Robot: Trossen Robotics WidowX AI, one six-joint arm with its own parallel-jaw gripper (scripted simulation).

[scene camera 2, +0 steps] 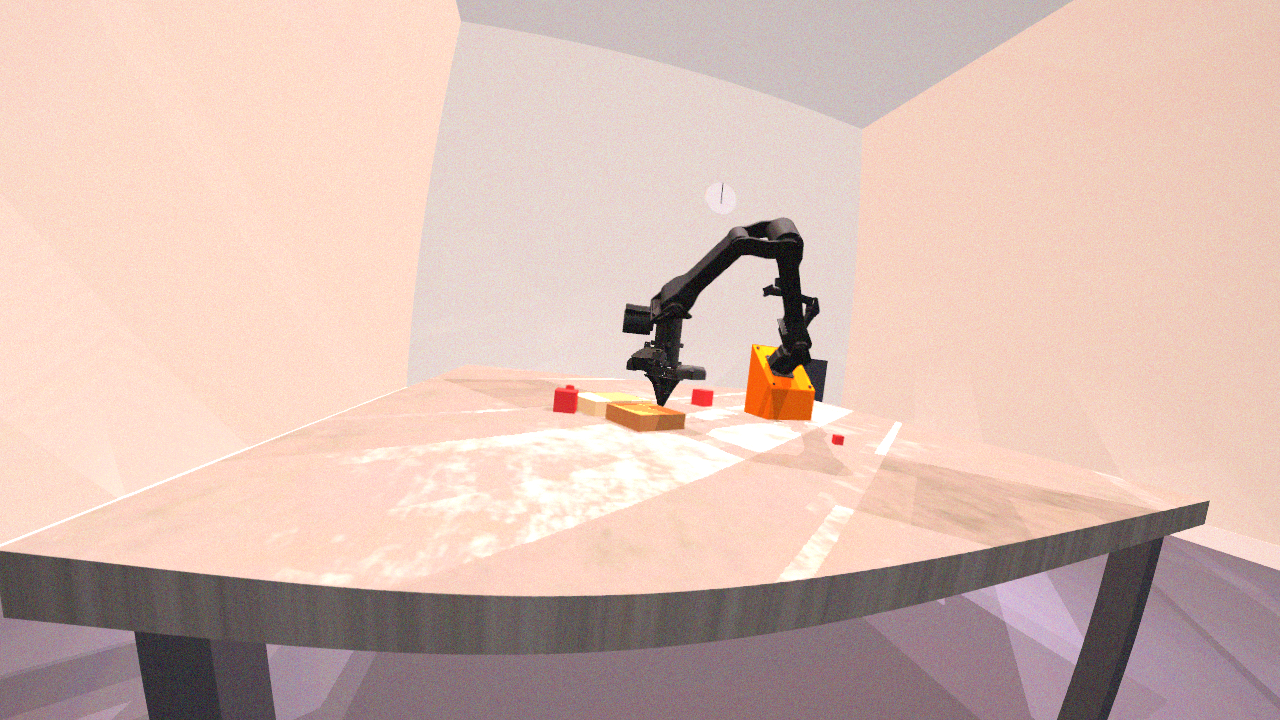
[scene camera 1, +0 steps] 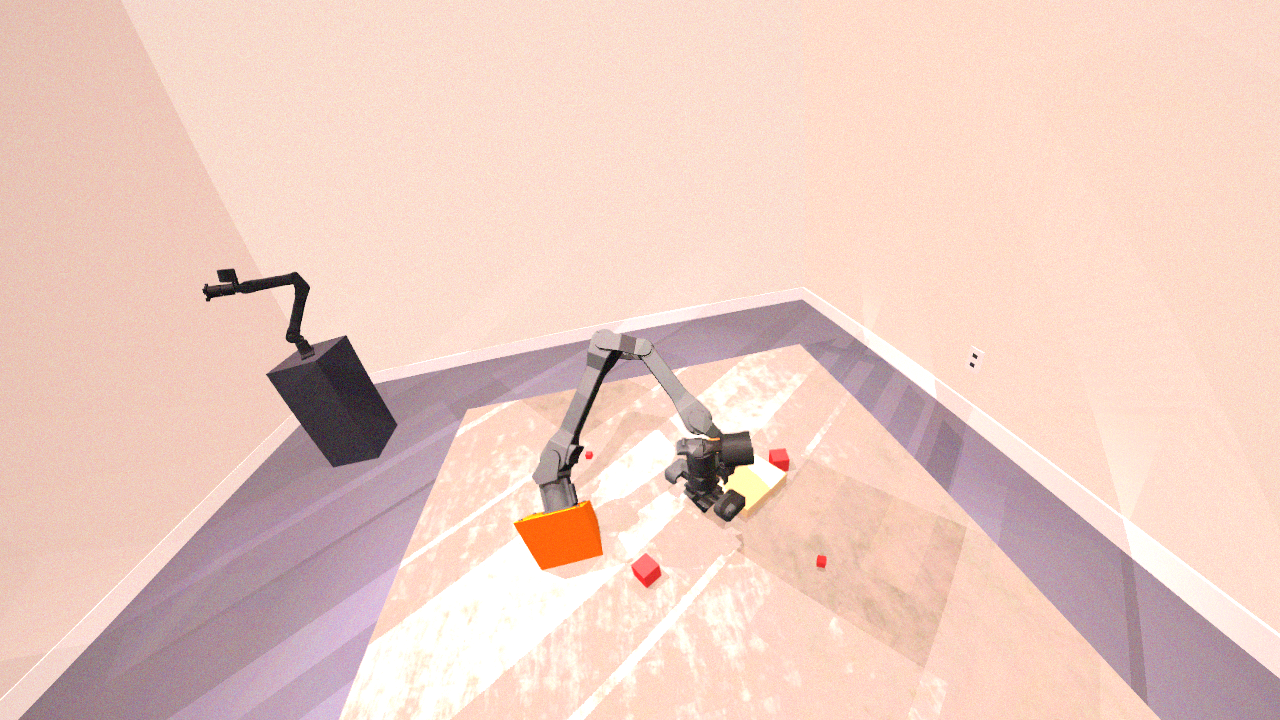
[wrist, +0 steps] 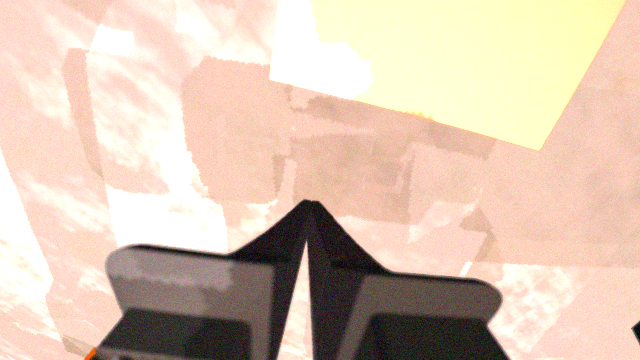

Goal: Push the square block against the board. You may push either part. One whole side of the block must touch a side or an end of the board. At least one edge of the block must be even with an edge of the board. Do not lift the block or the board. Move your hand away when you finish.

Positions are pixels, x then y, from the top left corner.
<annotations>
My gripper shows in scene camera 2, in scene camera 1 (704,511) and in the wrist view. A pale yellow flat piece shows in scene camera 2, in scene camera 1 (758,482) and in the wrist view. The same spot on the pale yellow flat piece: (wrist: 509,77) is (scene camera 2: 621,394). One and the same spot on my gripper: (wrist: 167,295) is (scene camera 2: 666,377).
</annotations>
